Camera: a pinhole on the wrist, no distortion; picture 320 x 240 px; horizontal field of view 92.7 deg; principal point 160.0 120.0 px. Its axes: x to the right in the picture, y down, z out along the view. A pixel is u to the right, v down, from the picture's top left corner.
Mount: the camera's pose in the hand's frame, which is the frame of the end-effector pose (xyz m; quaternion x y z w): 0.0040 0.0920 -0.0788 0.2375 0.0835 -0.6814 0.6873
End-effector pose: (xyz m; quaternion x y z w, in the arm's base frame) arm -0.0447 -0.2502 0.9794 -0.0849 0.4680 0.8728 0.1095
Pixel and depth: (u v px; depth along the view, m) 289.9 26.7 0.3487
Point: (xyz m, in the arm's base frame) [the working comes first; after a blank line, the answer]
In the camera's frame: 0.2968 -0.2132 0.3487

0.2892 -0.0657 0.8175
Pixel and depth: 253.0 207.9 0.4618
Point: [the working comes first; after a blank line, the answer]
In the camera's frame: 0.2814 0.2659 0.4618

-0.1314 0.1871 0.7754
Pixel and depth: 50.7 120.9 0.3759
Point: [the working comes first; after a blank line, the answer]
In the camera's frame: -0.2692 0.0022 0.3759

-0.0225 -0.0429 1.3369
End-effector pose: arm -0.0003 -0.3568 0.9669 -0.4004 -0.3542 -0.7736 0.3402
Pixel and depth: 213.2 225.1 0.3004
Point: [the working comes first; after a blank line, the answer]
In the camera's frame: 0.1047 0.2069 0.3004

-0.1140 -0.1701 1.1338
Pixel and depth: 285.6 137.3 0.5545
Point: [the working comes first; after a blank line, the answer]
In the camera's frame: 0.4563 0.0628 0.5545

-0.3635 0.1205 0.8843
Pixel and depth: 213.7 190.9 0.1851
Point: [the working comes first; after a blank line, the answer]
In the camera's frame: 0.0651 0.0860 0.1851

-0.0383 -0.2835 1.0294
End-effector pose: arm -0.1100 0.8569 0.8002 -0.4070 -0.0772 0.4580 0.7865
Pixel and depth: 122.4 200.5 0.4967
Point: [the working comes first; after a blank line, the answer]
In the camera's frame: -0.1224 0.2620 0.4967

-0.2366 1.2311 1.0874
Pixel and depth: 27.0 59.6 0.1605
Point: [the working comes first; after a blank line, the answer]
In the camera's frame: -0.1399 -0.0635 0.1605

-0.3188 0.8783 0.7907
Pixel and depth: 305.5 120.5 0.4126
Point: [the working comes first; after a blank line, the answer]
In the camera's frame: 0.3933 0.0014 0.4126

0.0938 0.7633 1.2012
